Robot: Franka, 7 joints.
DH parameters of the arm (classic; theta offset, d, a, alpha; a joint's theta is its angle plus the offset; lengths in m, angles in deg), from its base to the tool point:
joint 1: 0 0.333 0 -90
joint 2: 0 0 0 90
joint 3: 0 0.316 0.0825 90
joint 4: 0 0 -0.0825 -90
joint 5: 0 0.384 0 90
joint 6: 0 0 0.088 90
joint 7: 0 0.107 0 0
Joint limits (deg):
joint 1: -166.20..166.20
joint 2: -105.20..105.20
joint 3: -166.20..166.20
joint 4: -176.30..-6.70
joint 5: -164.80..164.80
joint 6: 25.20..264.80
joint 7: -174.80..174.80
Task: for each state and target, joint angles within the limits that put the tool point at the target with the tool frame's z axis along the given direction. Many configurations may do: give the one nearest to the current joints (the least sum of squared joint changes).
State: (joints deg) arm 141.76 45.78 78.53 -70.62 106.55 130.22 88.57
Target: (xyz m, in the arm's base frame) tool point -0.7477 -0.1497 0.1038 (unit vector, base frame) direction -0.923 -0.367 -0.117
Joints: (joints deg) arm 158.96 84.24 57.54 -59.24 143.32 160.27 88.57
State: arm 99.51 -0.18 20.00 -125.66 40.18 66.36 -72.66
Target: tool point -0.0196 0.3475 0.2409 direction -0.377 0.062 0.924
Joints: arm 63.60 32.56 8.32 -145.82 85.25 26.65 -72.66
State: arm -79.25 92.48 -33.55 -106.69 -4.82 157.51 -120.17
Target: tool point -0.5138 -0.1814 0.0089 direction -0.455 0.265 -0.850
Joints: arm -123.11 62.95 -35.04 -120.08 -4.10 188.82 -120.17
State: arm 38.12 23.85 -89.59 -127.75 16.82 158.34 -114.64
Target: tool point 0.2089 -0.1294 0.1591 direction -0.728 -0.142 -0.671
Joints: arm 72.12 28.24 -83.46 -168.06 5.46 127.65 -114.64
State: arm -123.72 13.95 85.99 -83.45 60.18 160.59 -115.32
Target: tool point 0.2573 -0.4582 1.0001 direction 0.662 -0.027 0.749
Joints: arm -99.64 31.19 94.30 -38.21 67.14 153.62 -115.32
